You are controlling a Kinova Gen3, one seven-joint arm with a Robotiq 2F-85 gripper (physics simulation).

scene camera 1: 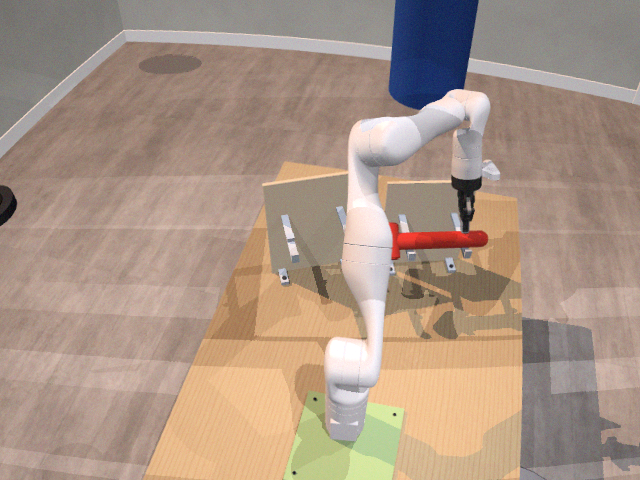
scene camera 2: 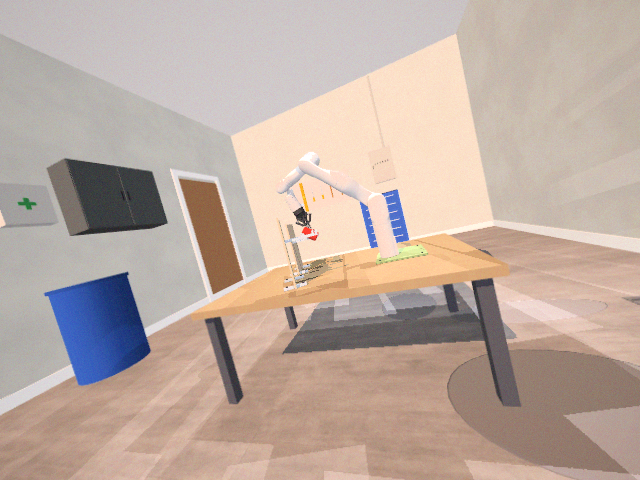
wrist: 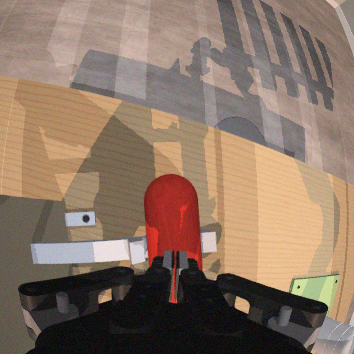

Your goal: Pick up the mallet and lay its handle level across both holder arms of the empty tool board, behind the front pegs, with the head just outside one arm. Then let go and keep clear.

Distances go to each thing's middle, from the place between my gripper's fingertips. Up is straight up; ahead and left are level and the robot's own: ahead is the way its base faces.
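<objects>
I find the red mallet (scene camera 1: 450, 239) 8 cm to the left of my hand, and it is also 3 cm behind my hand and 2 cm below it.
</objects>
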